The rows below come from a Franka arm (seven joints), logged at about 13 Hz.
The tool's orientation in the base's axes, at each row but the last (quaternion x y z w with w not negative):
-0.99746 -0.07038 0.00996 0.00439
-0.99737 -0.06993 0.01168 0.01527
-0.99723 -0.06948 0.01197 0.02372
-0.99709 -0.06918 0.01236 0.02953
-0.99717 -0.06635 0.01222 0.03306
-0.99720 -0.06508 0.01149 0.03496
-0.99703 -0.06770 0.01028 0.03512
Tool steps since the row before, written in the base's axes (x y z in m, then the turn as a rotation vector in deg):
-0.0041 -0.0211 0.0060 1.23 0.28 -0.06
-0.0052 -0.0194 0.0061 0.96 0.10 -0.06
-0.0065 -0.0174 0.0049 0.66 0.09 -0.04
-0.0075 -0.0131 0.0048 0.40 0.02 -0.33
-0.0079 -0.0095 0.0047 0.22 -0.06 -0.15
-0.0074 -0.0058 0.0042 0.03 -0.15 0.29
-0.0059 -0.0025 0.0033 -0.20 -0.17 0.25
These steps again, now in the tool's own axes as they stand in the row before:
-0.0071 0.0203 -0.0061 1.26 -0.10 0.04
-0.0080 0.0183 -0.0065 0.97 0.04 0.04
-0.0090 0.0161 -0.0055 0.67 0.00 0.03
-0.0093 0.0116 -0.0053 0.41 0.06 0.32
-0.0092 0.0080 -0.0051 0.21 0.10 0.14
-0.0082 0.0045 -0.0044 0.00 0.13 -0.30
-0.0062 0.0014 -0.0033 -0.23 0.12 -0.26

